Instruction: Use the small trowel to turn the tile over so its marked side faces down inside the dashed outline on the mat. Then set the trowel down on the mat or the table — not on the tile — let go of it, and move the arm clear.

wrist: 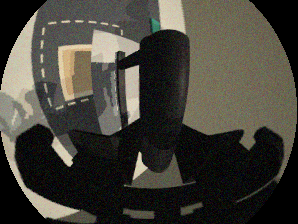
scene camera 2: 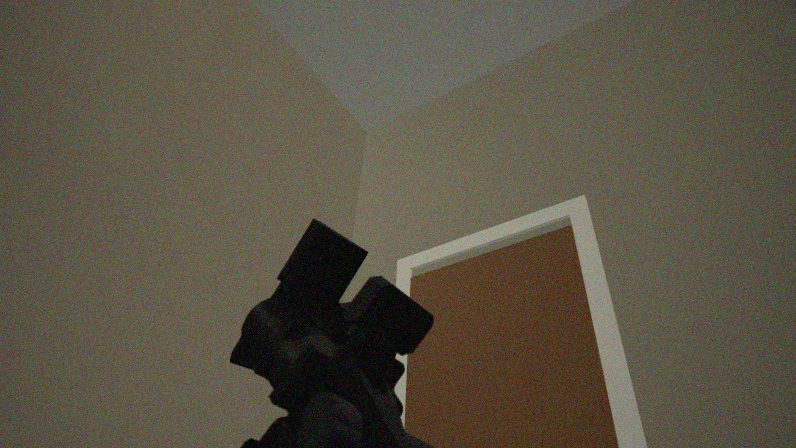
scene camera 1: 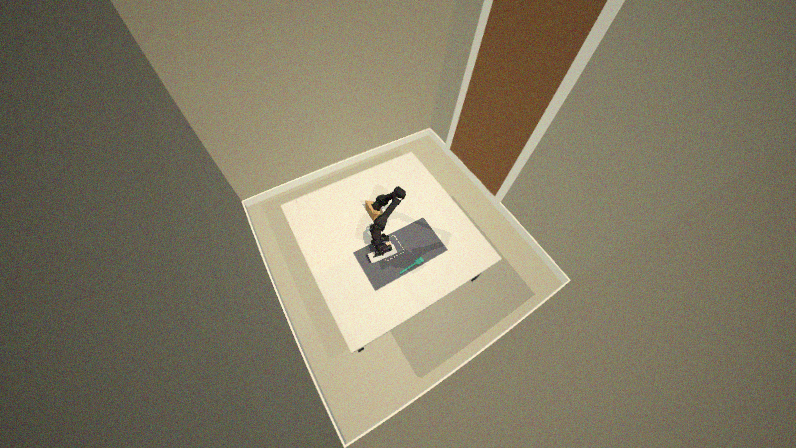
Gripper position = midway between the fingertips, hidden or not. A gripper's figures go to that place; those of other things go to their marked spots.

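There's a small trowel [wrist: 149, 81] that's 40 mm from the lens, and the gripper [wrist: 155, 120] is 100 mm from the lens.
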